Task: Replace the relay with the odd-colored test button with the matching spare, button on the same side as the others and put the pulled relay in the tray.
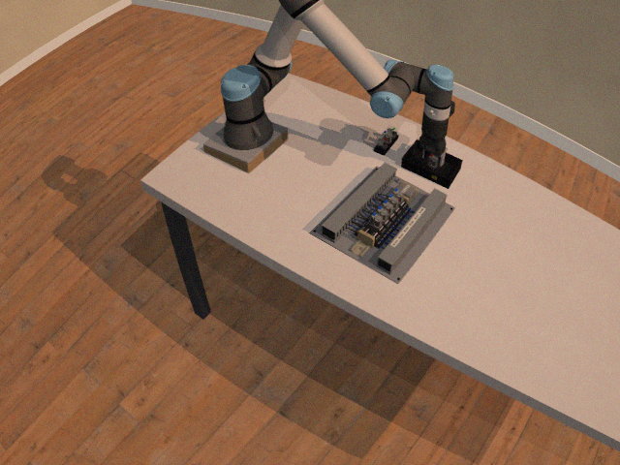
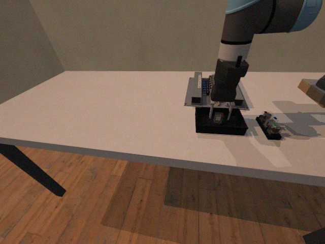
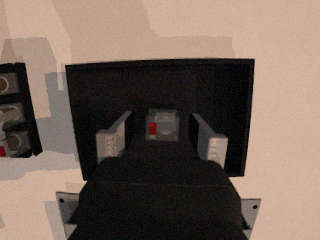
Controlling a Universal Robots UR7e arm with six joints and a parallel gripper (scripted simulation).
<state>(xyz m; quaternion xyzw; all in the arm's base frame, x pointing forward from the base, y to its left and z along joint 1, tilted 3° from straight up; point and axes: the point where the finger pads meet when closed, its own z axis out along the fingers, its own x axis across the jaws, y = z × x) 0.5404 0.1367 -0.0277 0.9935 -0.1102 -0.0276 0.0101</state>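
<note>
Right now my hand is 30 mm above the black tray. Also, from my hand: black spare holder 160 mm behind, 40 mm to the left, 40 mm below; green-button relay 160 mm behind, 70 mm to the left, 20 mm below.
</note>
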